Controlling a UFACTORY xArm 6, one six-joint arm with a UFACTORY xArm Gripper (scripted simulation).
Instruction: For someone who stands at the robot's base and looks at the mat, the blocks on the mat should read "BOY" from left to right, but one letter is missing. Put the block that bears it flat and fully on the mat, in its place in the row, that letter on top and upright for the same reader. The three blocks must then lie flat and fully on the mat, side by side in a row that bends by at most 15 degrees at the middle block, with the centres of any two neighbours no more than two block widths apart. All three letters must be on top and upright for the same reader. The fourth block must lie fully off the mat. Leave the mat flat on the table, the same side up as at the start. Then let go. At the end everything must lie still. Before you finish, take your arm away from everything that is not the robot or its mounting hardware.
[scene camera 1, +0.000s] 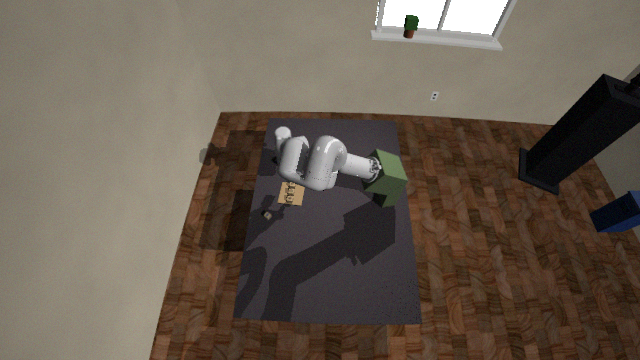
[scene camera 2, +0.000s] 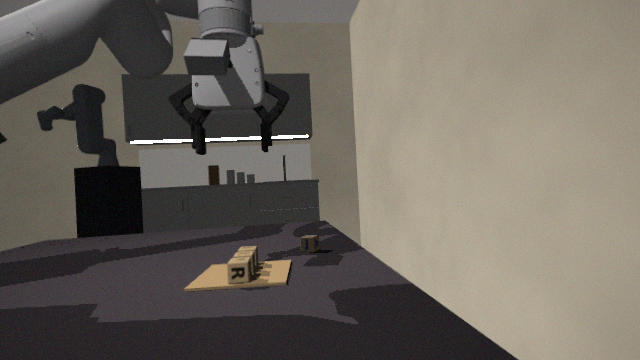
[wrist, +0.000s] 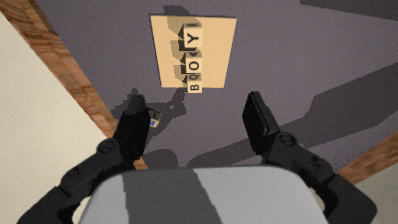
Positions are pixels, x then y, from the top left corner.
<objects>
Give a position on a tan mat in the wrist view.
At 217, 38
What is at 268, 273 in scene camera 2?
A tan mat.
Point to my gripper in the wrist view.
196, 105
</objects>
